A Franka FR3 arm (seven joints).
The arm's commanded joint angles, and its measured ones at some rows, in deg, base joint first. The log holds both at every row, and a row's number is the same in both.
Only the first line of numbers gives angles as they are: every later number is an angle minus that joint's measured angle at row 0.
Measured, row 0:
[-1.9, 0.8, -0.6, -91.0, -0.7, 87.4, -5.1]
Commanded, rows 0 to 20:
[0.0, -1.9, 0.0, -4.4, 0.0, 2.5, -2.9]
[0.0, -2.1, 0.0, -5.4, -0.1, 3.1, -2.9]
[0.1, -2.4, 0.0, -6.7, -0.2, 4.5, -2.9]
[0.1, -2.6, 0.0, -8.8, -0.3, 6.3, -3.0]
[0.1, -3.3, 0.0, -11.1, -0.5, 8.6, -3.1]
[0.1, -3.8, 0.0, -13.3, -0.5, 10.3, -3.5]
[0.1, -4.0, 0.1, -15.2, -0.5, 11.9, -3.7]
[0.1, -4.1, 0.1, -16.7, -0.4, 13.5, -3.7]
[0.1, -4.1, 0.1, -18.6, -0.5, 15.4, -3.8]
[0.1, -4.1, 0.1, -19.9, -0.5, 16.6, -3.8]
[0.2, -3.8, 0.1, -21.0, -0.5, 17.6, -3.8]
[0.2, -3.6, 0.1, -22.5, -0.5, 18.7, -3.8]
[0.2, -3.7, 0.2, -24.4, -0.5, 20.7, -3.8]
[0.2, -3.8, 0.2, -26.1, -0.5, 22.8, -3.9]
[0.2, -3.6, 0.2, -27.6, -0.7, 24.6, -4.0]
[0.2, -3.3, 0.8, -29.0, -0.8, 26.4, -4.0]
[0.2, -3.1, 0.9, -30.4, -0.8, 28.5, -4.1]
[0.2, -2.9, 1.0, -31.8, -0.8, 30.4, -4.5]
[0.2, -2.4, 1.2, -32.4, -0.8, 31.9, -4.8]
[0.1, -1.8, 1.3, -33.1, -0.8, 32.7, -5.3]
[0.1, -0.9, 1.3, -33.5, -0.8, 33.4, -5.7]
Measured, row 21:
[0.1, -1.2, 1.1, -30.7, -0.1, 30.1, -4.4]
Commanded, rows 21 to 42:
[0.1, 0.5, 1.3, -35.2, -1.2, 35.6, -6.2]
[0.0, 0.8, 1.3, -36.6, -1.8, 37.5, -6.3]
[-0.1, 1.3, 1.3, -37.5, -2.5, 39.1, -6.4]
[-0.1, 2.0, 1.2, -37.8, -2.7, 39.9, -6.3]
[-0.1, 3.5, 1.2, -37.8, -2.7, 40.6, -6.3]
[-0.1, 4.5, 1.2, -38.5, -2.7, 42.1, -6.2]
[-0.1, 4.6, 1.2, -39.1, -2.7, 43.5, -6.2]
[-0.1, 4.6, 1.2, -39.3, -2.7, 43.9, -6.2]
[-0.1, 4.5, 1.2, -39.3, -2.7, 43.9, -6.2]
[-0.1, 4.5, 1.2, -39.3, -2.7, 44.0, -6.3]
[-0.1, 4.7, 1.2, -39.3, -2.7, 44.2, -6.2]
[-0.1, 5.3, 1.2, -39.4, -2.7, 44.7, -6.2]
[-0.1, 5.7, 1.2, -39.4, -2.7, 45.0, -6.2]
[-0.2, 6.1, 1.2, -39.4, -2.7, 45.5, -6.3]
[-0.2, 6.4, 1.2, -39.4, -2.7, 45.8, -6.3]
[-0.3, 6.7, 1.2, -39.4, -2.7, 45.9, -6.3]
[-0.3, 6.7, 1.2, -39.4, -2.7, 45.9, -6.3]
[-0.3, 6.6, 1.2, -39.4, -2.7, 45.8, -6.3]
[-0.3, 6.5, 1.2, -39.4, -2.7, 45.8, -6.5]
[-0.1, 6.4, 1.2, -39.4, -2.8, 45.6, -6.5]
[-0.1, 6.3, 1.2, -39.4, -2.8, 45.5, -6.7]
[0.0, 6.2, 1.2, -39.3, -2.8, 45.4, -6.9]
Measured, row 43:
[0.0, 6.9, 1.1, -38.4, -1.9, 44.4, -6.2]
